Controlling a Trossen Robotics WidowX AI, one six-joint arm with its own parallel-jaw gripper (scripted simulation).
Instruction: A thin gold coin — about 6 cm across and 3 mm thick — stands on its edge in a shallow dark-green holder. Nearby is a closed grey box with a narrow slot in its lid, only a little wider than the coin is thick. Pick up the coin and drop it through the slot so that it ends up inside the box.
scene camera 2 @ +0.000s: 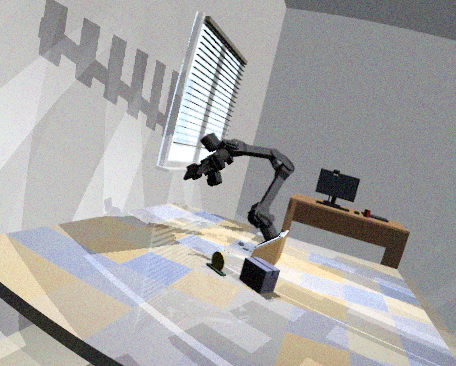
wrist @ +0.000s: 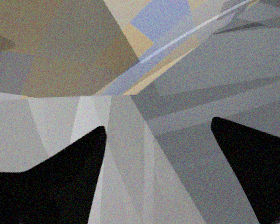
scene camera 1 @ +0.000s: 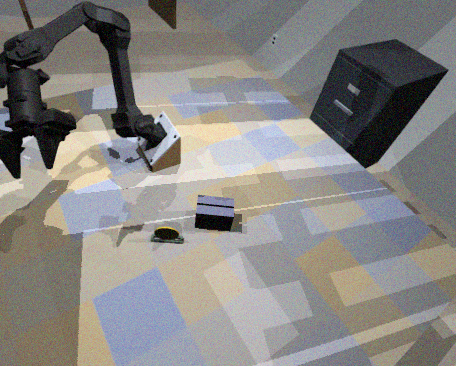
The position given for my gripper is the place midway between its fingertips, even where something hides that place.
Observation:
My gripper (scene camera 1: 32, 173) is open and holds nothing.
My gripper is seen too in scene camera 2 (scene camera 2: 190, 176) and in the wrist view (wrist: 160, 127).

